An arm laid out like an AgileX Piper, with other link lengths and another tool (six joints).
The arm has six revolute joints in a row. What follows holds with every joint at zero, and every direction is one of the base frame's. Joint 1 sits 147.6 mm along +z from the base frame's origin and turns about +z. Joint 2 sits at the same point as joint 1 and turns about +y. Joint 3 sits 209 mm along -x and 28.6 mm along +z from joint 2 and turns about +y. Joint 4 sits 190.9 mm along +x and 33.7 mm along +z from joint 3 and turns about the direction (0.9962, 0, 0.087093). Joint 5 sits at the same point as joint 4 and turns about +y. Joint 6 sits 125.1 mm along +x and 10.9 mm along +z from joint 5 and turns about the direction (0.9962, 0, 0.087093). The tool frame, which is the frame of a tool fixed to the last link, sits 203.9 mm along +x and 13 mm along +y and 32.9 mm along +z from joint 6; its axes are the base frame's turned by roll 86.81, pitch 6.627 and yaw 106.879 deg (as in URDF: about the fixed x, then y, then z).
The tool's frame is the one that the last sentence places.
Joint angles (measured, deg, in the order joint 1, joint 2, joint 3, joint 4, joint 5, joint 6), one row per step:
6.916 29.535 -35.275 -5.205 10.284 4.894
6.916 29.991 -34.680 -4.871 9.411 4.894
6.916 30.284 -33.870 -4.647 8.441 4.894
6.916 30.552 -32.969 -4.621 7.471 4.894
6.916 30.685 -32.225 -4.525 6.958 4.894
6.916 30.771 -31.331 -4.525 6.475 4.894
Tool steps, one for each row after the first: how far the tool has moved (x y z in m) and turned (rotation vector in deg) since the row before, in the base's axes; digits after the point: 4 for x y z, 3 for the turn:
0.0019 0.0009 -0.0031 0.291 0.218 0.135
0.0015 0.0008 -0.0035 0.190 0.160 0.115
0.0015 0.0006 -0.0042 -0.010 0.202 0.081
0.0010 0.0004 -0.0046 0.046 0.374 0.052
0.0009 0.0003 -0.0059 -0.064 0.494 0.038

